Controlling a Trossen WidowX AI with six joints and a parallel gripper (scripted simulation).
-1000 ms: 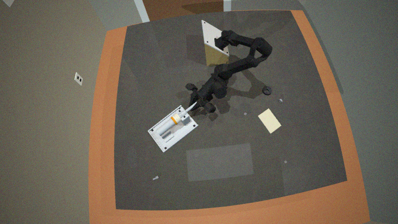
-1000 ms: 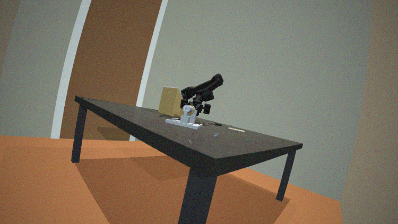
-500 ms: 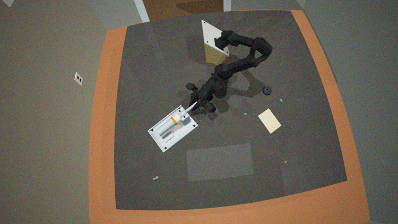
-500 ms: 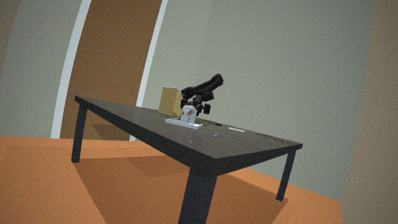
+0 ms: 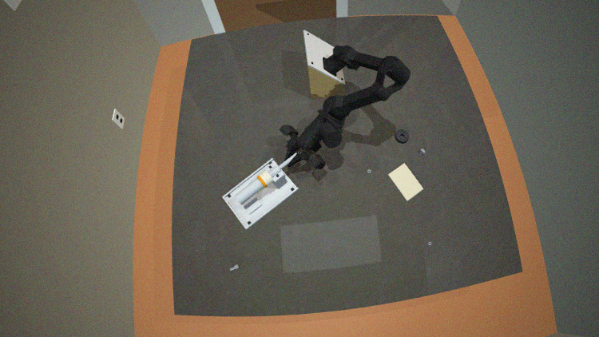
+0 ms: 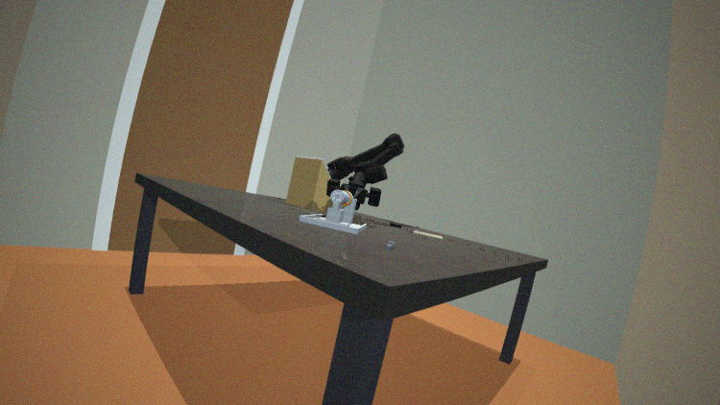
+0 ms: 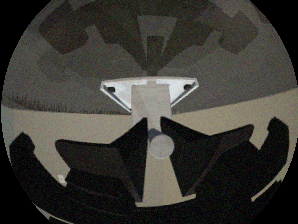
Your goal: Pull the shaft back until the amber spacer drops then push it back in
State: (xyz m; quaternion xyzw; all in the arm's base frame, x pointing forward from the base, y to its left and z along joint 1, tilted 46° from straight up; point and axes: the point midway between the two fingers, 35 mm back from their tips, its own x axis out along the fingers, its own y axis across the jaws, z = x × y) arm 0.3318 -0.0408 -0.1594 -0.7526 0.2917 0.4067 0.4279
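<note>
Right now my gripper tip is 2 cm short of the pale shaft, 3 cm to the left of it and 2 cm below it. The rest, counted from my gripper tip: white baseplate (8 cm ahead, 11 cm to the right, 1 cm below); small amber spacer (6 cm ahead, 8 cm to the right, 2 cm above); small bolt (35 cm ahead, 19 cm to the right, 6 cm below).
</note>
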